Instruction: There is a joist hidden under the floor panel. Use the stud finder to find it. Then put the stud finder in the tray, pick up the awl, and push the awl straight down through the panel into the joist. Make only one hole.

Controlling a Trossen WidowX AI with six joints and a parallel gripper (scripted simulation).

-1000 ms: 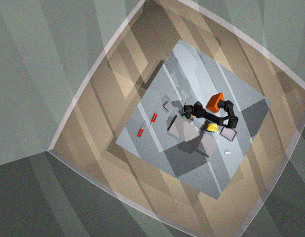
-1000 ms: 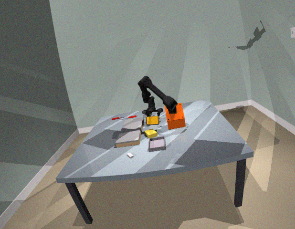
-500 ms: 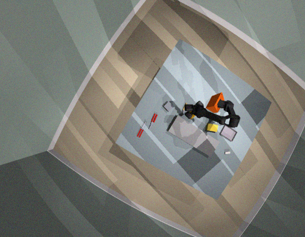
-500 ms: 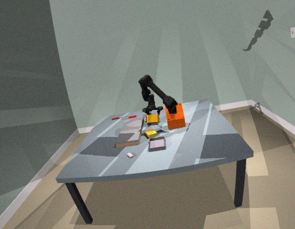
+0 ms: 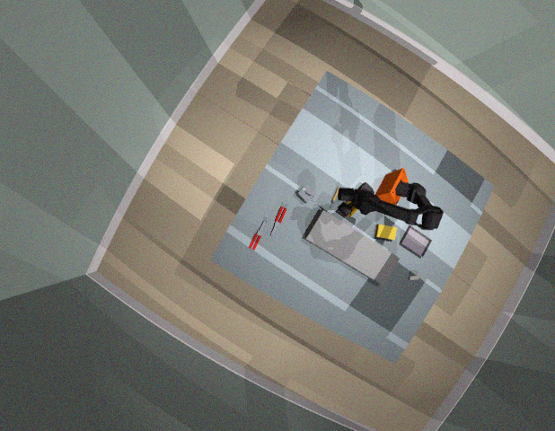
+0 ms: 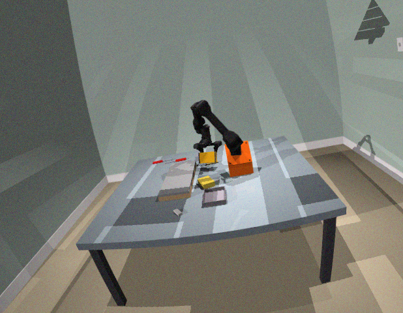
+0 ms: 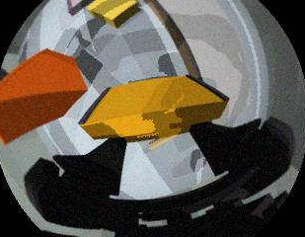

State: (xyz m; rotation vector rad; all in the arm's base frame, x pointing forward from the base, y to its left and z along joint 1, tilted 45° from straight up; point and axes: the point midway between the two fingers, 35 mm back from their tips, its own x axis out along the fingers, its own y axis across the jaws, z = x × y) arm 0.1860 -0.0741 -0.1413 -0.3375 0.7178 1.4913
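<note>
The square window lies 30 mm ahead of my gripper tip, 10 mm to the right of it and 10 mm below it. Round my gripper tip: awl 30 mm ahead, 70 mm to the right, 70 mm below; yellow stud finder 20 mm ahead; grey block 100 mm ahead, 210 mm to the right, 60 mm below.
</note>
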